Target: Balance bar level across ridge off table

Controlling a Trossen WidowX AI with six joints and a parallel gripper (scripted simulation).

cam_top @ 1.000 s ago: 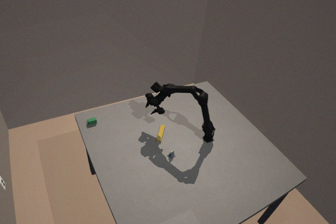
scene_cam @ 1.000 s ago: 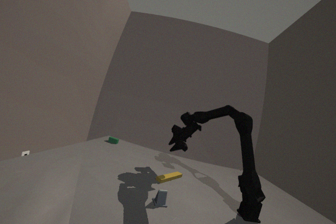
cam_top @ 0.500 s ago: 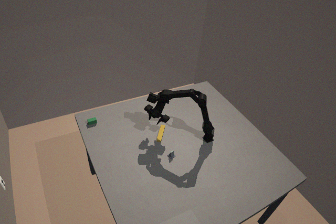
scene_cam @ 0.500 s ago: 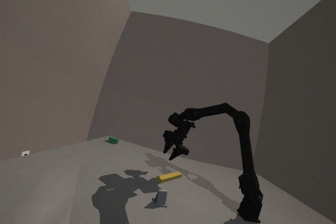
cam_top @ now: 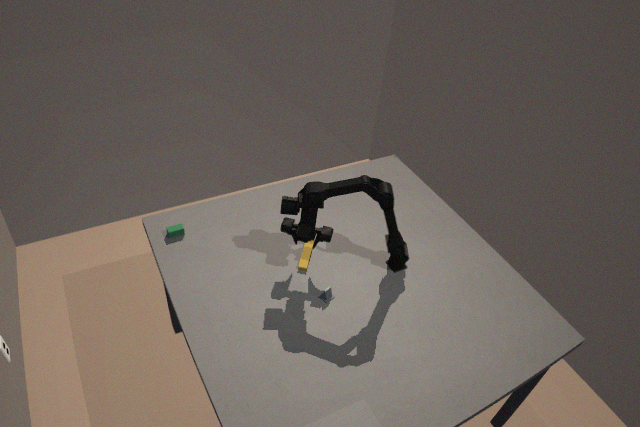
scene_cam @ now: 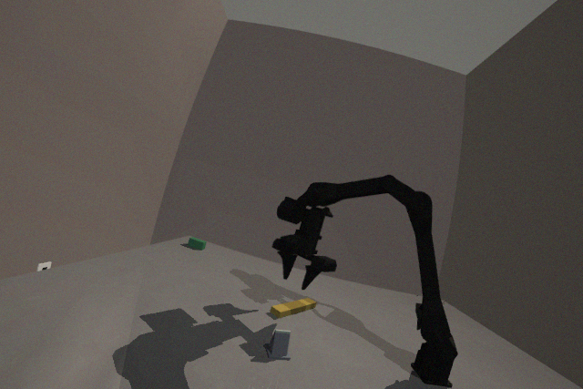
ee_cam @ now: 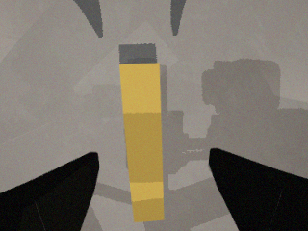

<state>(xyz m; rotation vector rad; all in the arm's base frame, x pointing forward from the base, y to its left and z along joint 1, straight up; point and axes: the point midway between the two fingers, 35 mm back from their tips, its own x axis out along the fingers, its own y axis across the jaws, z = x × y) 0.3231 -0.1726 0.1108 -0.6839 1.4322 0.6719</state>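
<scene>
My gripper tip is now 2 cm past the bar, 2 cm to the left of it and 7 cm above it. Round my gripper tip: green block: 42 cm ahead, 33 cm to the right, 6 cm below.
</scene>
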